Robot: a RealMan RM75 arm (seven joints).
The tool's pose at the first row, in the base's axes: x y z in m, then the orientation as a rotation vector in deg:
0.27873 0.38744 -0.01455 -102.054 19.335 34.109
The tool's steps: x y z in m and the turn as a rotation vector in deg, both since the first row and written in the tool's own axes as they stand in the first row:
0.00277 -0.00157 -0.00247 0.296 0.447 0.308
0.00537 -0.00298 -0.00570 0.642 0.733 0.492
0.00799 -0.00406 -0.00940 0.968 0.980 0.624
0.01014 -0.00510 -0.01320 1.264 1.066 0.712
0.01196 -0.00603 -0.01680 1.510 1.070 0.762
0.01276 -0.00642 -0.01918 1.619 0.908 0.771
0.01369 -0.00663 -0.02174 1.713 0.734 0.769
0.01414 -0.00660 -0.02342 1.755 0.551 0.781
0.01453 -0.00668 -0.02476 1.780 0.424 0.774
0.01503 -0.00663 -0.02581 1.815 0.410 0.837
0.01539 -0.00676 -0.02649 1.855 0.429 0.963
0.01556 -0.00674 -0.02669 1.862 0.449 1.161
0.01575 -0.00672 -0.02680 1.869 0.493 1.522
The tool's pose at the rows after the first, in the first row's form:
0.28238 0.38574 -0.01432 -101.903 19.994 33.859
0.28597 0.38326 -0.01397 -101.656 20.440 33.648
0.28951 0.38024 -0.01381 -101.418 20.807 33.440
0.29267 0.37708 -0.01340 -101.156 21.017 33.349
0.29545 0.37405 -0.01293 -100.917 21.123 33.316
0.29684 0.37195 -0.01258 -100.756 21.046 33.435
0.29828 0.36963 -0.01241 -100.606 20.948 33.560
0.29901 0.36806 -0.01234 -100.502 20.843 33.717
0.29967 0.36683 -0.01223 -100.434 20.756 33.816
0.30029 0.36585 -0.01233 -100.391 20.812 33.863
0.30081 0.36527 -0.01229 -100.349 20.948 33.925
0.30098 0.36508 -0.01236 -100.333 21.143 34.045
0.30115 0.36498 -0.01246 -100.311 21.502 34.258

